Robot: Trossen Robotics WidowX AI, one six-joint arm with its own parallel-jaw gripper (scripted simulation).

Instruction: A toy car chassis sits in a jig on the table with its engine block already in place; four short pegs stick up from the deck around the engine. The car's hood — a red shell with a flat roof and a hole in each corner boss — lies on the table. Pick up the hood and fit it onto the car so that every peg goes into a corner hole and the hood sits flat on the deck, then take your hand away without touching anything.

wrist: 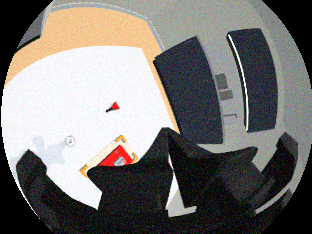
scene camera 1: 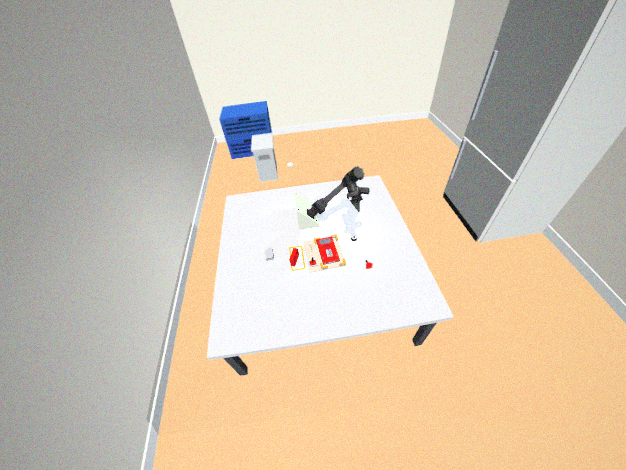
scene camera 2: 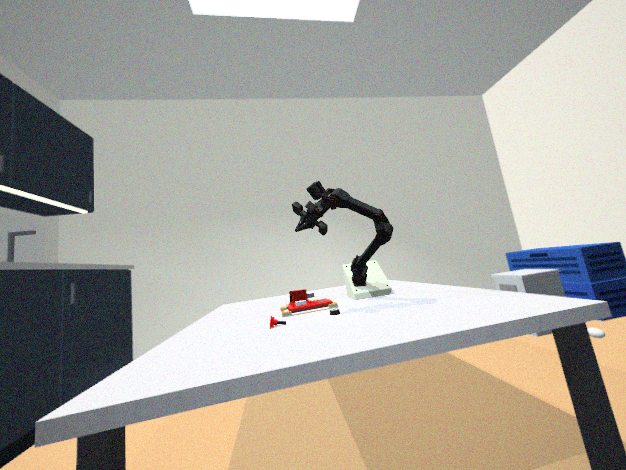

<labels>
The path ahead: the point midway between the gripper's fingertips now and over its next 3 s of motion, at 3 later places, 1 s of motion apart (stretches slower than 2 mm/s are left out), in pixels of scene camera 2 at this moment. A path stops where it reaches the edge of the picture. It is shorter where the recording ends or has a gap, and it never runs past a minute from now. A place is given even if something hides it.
The gripper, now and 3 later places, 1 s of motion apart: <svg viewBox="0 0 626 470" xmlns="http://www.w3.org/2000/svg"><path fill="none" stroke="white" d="M295 231L284 265L298 291L297 292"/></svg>
</labels>
